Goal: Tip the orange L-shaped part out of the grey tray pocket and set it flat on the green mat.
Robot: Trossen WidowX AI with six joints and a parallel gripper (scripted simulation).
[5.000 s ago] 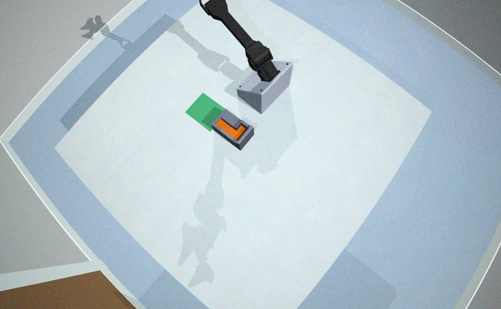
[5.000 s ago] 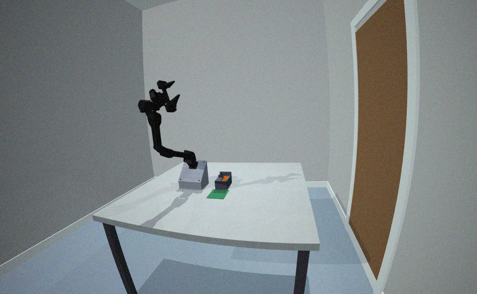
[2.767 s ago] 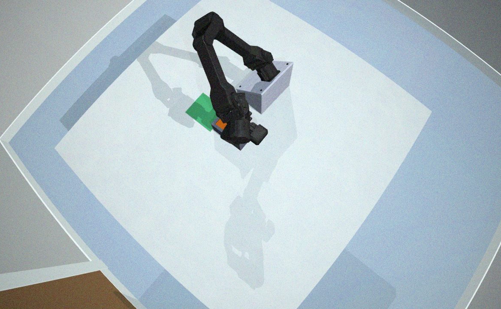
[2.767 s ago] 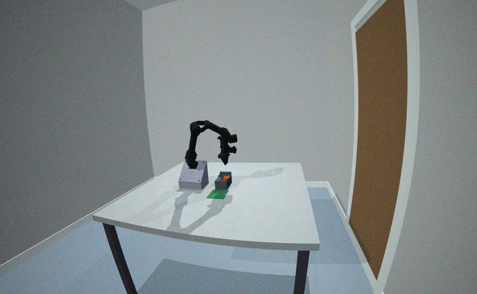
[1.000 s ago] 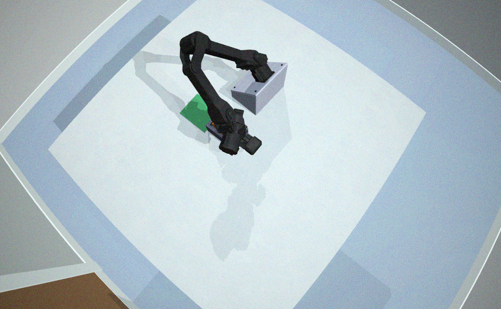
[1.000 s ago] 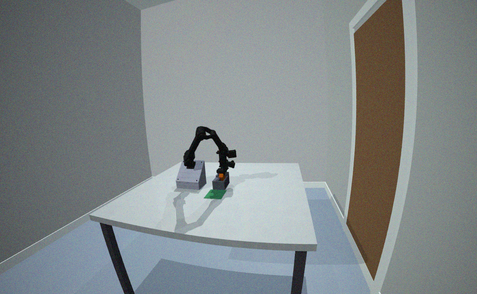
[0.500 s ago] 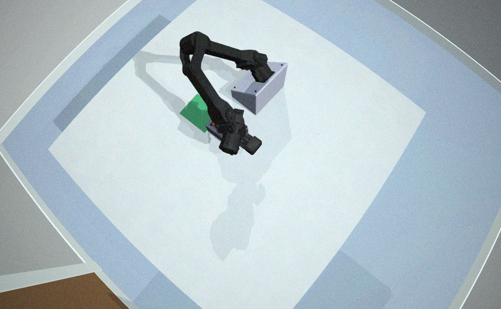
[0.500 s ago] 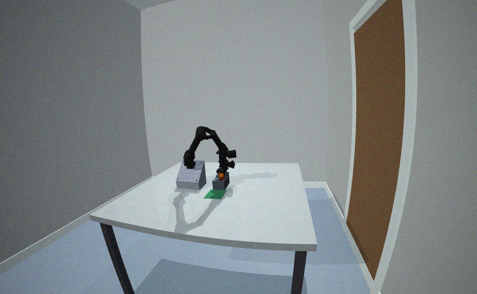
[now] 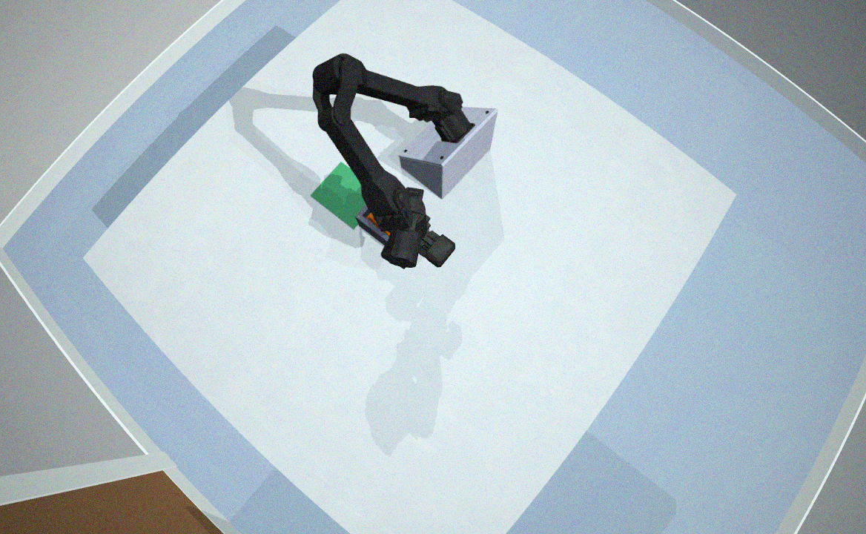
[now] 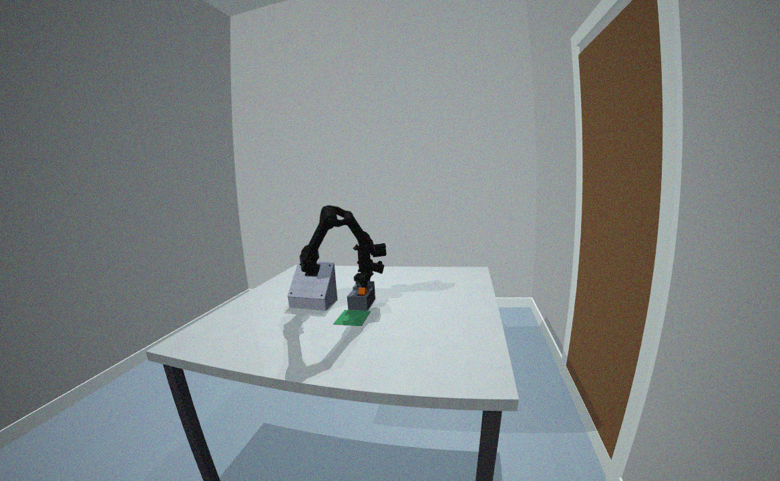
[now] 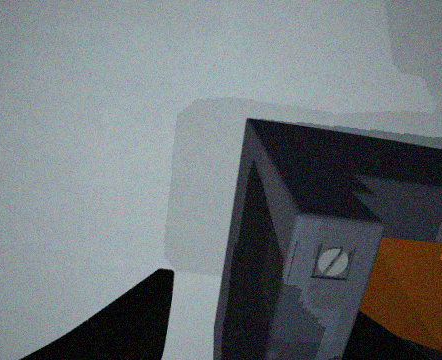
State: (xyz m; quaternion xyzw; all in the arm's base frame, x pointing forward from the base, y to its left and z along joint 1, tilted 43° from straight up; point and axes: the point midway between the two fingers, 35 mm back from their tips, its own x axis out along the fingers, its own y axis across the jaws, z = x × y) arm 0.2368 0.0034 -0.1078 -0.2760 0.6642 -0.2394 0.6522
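The orange L-shaped part lies 50 mm to the right of my gripper tip. Also, from my gripper tip: green mat (230 mm to the right, 60 mm below, 10 mm ahead).
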